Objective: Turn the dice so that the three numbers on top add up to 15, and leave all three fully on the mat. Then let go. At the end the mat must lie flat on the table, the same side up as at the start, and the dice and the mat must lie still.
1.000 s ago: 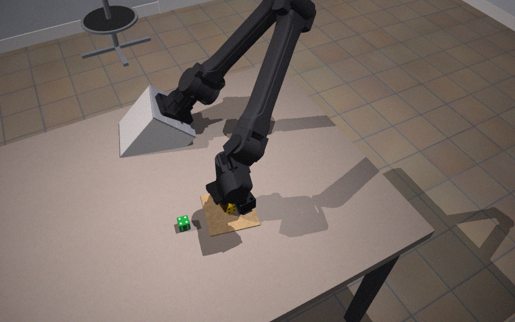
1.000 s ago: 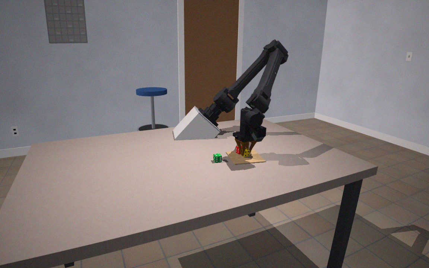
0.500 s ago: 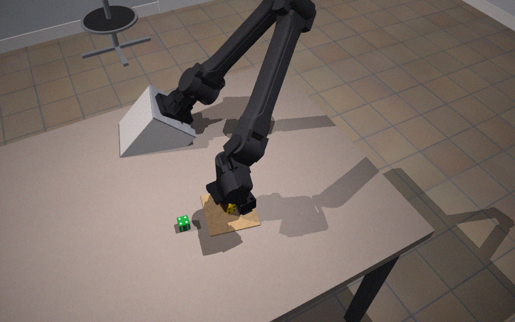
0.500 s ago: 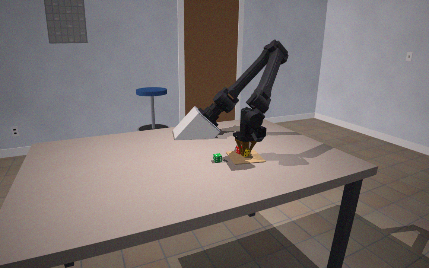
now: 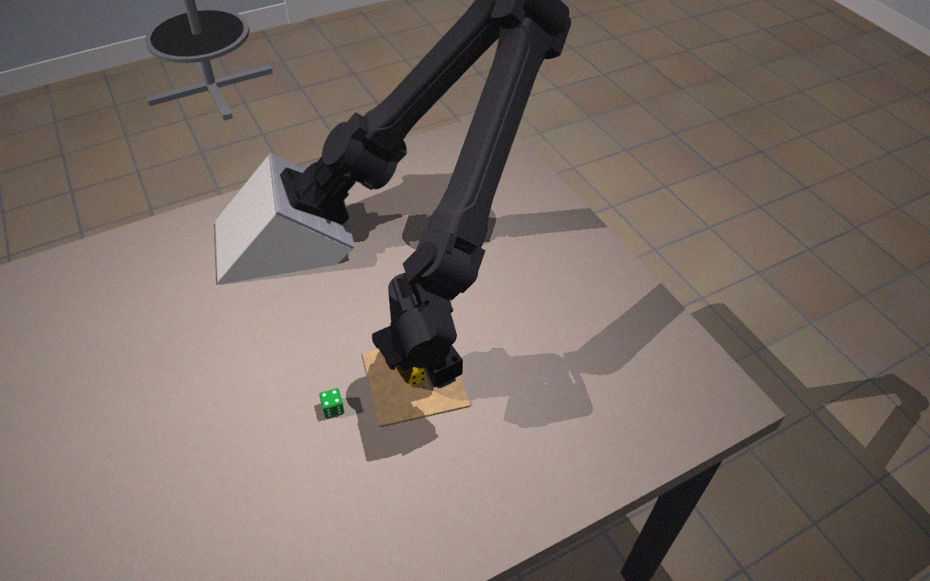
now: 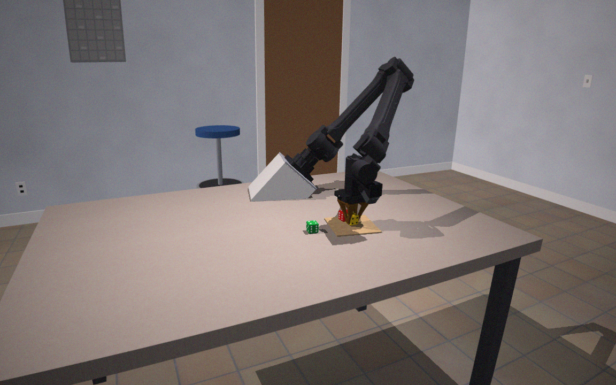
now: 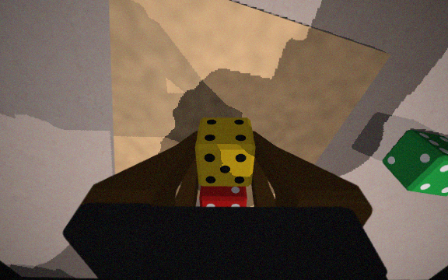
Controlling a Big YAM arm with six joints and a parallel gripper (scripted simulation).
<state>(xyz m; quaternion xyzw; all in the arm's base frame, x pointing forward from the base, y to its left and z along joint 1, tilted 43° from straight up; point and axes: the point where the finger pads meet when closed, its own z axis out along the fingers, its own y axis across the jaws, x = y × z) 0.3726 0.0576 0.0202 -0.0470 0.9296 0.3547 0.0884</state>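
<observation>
Now: the yellow die right at my hand. Also, from my hand: tan mat (2 cm below); then green die (13 cm to the right); then red die (4 cm behind, 1 cm to the right).
</observation>
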